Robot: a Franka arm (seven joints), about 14 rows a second.
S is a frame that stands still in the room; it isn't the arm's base.
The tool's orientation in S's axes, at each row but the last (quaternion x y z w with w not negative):
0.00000 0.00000 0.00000 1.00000
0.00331 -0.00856 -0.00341 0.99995
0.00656 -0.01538 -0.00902 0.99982
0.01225 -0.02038 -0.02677 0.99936
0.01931 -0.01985 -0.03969 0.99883
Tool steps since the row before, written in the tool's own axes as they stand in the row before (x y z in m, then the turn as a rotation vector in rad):
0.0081 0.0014 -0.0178 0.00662 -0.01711 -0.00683
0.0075 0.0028 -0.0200 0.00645 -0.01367 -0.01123
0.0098 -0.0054 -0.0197 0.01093 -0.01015 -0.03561
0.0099 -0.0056 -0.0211 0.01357 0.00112 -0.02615
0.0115 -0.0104 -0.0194 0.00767 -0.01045 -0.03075
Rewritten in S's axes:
0.0081 0.0014 -0.0178 0.00662 -0.01711 -0.00683
0.0079 0.0029 -0.0198 0.00655 -0.01364 -0.01121
0.0103 -0.0053 -0.0195 0.01184 -0.00989 -0.03539
0.0105 -0.0056 -0.0208 0.01468 0.00100 -0.02555
0.0114 -0.0106 -0.0193 0.00809 -0.00989 -0.03083

